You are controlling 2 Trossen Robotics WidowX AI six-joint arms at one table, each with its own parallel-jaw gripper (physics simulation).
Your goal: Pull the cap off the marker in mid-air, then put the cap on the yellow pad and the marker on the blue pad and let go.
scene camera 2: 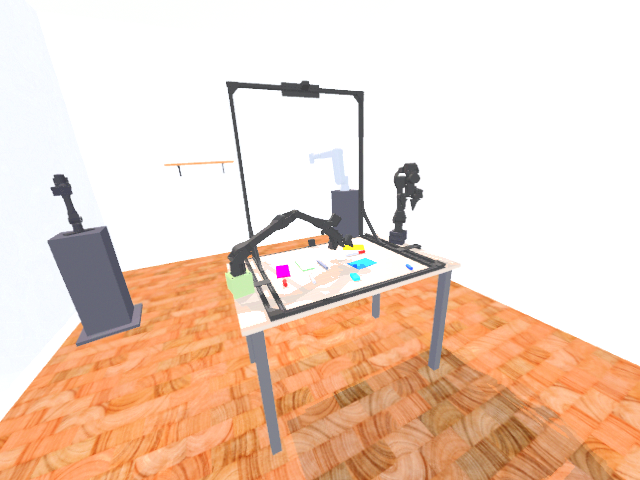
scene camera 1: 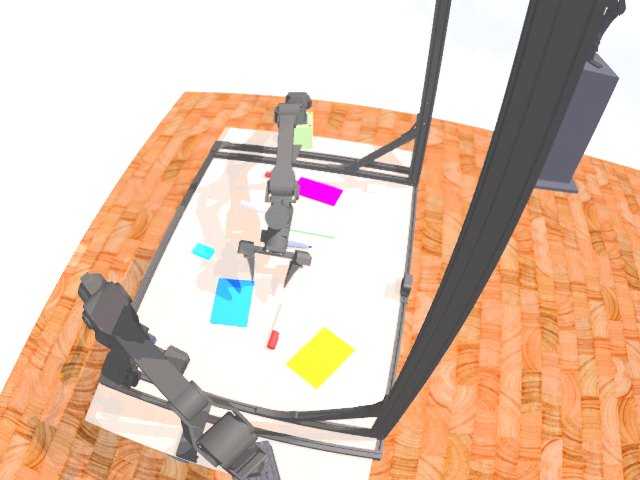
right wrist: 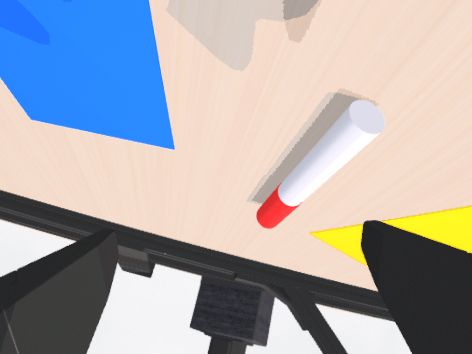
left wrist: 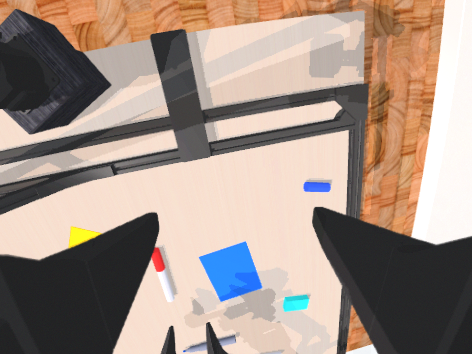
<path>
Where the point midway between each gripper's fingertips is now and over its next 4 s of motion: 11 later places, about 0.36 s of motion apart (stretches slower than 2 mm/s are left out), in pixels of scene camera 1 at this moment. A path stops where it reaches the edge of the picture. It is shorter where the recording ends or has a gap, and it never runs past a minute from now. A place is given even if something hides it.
My left gripper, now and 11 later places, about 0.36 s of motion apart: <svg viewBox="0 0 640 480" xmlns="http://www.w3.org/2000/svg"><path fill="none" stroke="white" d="M152 361L186 343L221 324L241 315L269 297L272 297L273 299L279 310L280 313L280 315L280 315L280 315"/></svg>
My right gripper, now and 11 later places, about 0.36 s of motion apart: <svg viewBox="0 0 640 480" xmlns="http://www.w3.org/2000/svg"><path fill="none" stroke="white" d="M268 285L269 285L269 285L269 283L269 283L269 284L270 277L286 223L291 203L291 203L291 203L291 203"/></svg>
</path>
